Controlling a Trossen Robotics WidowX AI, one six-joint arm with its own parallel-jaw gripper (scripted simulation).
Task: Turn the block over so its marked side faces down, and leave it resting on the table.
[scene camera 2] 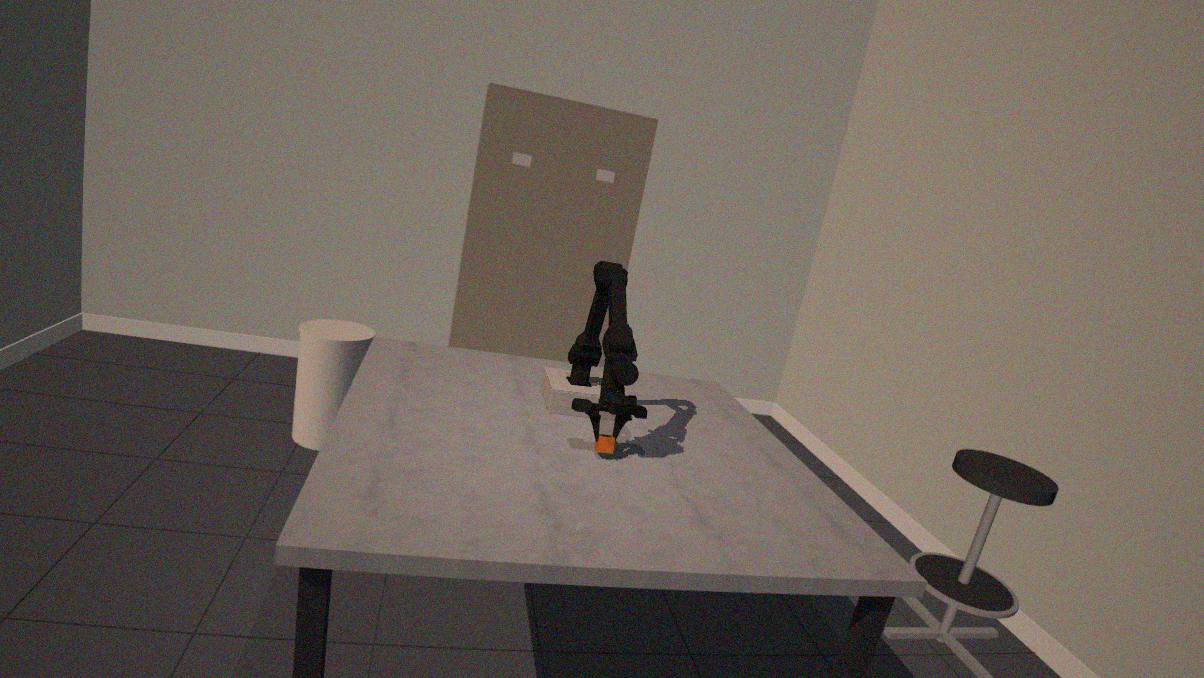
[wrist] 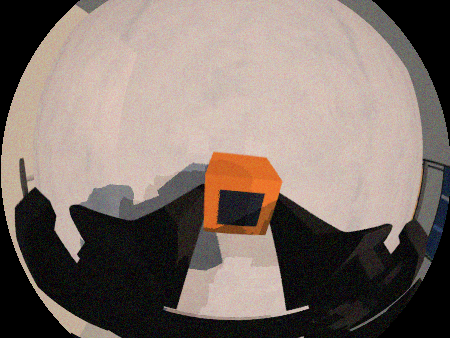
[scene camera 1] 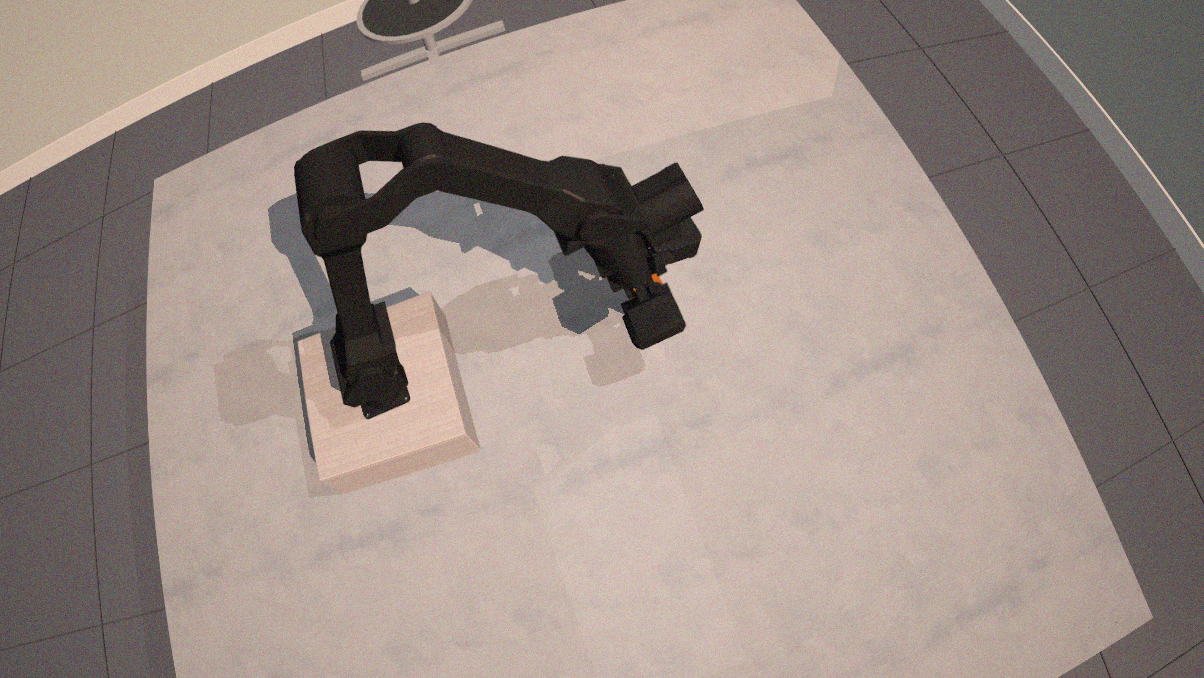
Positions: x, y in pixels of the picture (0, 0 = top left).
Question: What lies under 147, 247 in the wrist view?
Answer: My gripper.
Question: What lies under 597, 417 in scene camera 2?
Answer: My gripper.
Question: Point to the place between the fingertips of my gripper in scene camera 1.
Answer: At 650, 295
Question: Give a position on an orange block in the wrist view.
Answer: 241, 191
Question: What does my gripper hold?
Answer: An orange block.
